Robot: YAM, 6 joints.
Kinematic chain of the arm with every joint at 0, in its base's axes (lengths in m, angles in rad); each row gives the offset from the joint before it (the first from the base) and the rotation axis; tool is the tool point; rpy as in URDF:
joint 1: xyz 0 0 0.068 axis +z
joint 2: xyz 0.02 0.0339 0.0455 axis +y
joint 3: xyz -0.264 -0.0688 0 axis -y
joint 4: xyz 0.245 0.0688 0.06 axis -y
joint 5: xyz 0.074 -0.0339 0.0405 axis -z
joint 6: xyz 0.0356 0 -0.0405 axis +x
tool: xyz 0 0 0 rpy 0 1.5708 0
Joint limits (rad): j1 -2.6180..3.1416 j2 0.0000..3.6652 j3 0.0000..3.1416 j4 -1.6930..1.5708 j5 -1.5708..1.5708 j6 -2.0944..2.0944
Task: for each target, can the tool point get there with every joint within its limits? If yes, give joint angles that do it. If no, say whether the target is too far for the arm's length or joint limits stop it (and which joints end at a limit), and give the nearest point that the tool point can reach.
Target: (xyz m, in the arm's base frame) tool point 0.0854 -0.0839 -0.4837
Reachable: no: joint limits stop it (at a limit: joint 2) | nearest point 0.1084 -0.1065 -0.3672 | short by 0.121 m
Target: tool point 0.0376 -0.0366 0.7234
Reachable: yes | joints -0.3167 1.4428 2.5862 0.2896 0.7033 -0.9042
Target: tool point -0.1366 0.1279 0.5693
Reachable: yes | joints 2.4552 1.1788 1.8133 -0.4639 0.3545 -0.1104
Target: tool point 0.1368 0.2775 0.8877
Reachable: no: too far | nearest point 0.1057 0.2145 0.6997 | short by 0.201 m
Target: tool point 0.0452 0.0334 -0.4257
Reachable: no: joint limits stop it (at a limit: joint 2) | nearest point 0.0756 0.0559 -0.3457 | short by 0.089 m
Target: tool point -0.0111 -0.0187 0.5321
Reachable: yes | joints -1.1126 0.5888 1.4261 -0.3411 0.5375 1.2507
